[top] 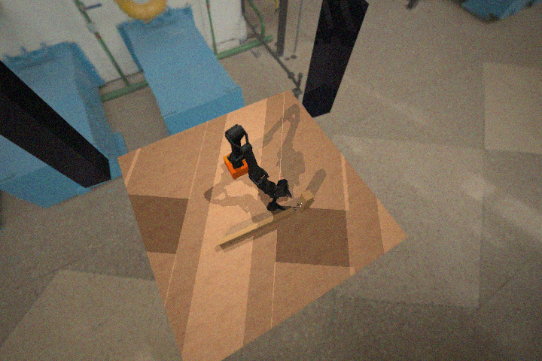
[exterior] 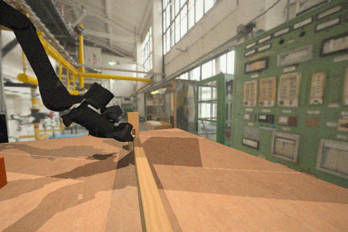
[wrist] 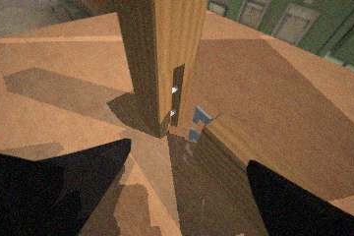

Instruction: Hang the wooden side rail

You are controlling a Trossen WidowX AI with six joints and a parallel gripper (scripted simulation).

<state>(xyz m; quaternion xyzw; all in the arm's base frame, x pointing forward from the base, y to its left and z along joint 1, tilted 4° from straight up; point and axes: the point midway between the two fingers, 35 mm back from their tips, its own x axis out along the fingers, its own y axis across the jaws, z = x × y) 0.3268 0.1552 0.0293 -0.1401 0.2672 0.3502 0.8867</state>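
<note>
My gripper tip is 30 mm short of the wooden headboard post, 80 mm to the right of it and 10 mm below it.
</note>
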